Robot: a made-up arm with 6 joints. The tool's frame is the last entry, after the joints. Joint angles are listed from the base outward. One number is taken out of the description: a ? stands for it. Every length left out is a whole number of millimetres.
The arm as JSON. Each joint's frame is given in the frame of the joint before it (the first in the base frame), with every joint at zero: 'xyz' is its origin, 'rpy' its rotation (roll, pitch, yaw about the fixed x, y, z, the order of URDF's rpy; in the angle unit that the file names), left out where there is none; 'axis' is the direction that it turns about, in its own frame. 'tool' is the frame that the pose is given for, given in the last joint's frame.
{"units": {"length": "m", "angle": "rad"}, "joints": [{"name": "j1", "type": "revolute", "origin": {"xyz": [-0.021, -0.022, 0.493]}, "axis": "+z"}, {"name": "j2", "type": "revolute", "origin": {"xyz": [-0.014, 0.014, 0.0], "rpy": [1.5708, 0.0, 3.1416]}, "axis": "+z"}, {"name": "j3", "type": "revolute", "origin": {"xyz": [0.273, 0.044, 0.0], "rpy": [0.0, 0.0, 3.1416]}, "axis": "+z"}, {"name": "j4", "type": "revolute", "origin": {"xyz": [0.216, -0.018, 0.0], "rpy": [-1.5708, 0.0, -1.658]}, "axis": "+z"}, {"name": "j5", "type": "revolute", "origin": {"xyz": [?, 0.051, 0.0], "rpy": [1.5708, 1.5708, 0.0]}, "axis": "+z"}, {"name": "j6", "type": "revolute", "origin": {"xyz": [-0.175, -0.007, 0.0], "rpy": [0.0, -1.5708, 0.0]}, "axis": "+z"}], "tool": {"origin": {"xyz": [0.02, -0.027, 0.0], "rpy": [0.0, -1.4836, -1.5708]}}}
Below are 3 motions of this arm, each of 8 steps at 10 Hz.
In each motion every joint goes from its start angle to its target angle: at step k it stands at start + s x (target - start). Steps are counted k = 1, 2, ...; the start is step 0. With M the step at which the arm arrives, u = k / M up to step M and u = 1 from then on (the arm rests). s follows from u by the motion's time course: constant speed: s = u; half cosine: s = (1 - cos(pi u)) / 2; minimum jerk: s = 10 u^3 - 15 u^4 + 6 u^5.
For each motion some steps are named. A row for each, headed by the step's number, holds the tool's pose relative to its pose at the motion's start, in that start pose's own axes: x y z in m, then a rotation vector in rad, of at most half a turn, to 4 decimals.
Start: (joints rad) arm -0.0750 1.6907 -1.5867 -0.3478 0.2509 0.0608
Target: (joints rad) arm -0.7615 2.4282 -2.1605 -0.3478 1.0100 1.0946
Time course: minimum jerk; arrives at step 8
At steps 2, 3, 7, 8:
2: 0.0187 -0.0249 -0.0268 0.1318 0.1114 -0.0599
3: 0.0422 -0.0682 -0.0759 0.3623 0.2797 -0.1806
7: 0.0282 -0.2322 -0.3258 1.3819 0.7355 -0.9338
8: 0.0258 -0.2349 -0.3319 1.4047 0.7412 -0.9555

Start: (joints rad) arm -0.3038 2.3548 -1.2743 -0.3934 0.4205 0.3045
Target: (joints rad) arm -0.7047 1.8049 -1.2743 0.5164 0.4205 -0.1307
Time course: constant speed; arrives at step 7
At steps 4, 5, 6, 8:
4: -0.0882 -0.0429 0.0245 0.4450 -0.2692 0.1878
5: -0.1137 -0.0539 0.0307 0.5425 -0.3558 0.2317
6: -0.1410 -0.0654 0.0366 0.6335 -0.4501 0.2730
8: -0.1703 -0.0774 0.0417 0.7175 -0.5517 0.3111

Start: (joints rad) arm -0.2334 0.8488 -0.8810 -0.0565 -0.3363 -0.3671
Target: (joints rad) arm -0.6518 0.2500 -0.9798 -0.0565 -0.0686 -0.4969
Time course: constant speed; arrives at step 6
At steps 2, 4, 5, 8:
2: -0.0445 -0.0494 0.0449 -0.1015 -0.0746 -0.1838
4: -0.1018 -0.0780 0.0900 -0.2188 -0.1450 -0.3631
5: -0.1333 -0.0836 0.1117 -0.2831 -0.1788 -0.4505
8: -0.1658 -0.0830 0.1324 -0.3509 -0.2117 -0.5363

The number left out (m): -0.021
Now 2 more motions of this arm.
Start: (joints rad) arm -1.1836 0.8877 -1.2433 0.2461 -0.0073 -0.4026
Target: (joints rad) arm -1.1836 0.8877 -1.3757 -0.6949 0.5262 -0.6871
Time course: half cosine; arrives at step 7
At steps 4, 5, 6, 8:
4: -0.0150 -0.0562 -0.0040 -0.7412 0.2535 -0.0357
5: -0.0254 -0.0833 0.0043 -0.9707 0.3549 -0.0859
6: -0.0346 -0.1030 0.0138 -1.1229 0.4314 -0.1318
8: -0.0384 -0.1099 0.0180 -1.1757 0.4600 -0.1504

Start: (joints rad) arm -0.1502 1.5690 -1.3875 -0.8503 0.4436 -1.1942
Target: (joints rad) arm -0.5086 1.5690 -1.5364 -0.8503 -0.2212 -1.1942
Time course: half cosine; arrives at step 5
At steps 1, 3, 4, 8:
1: 0.0021 -0.0076 -0.0102 0.0207 0.0098 -0.0531
3: -0.0026 -0.0510 -0.0768 0.0945 0.0867 -0.3727
4: -0.0146 -0.0688 -0.1078 0.0993 0.1281 -0.5179
8: -0.0209 -0.0751 -0.1194 0.0963 0.1444 -0.5732

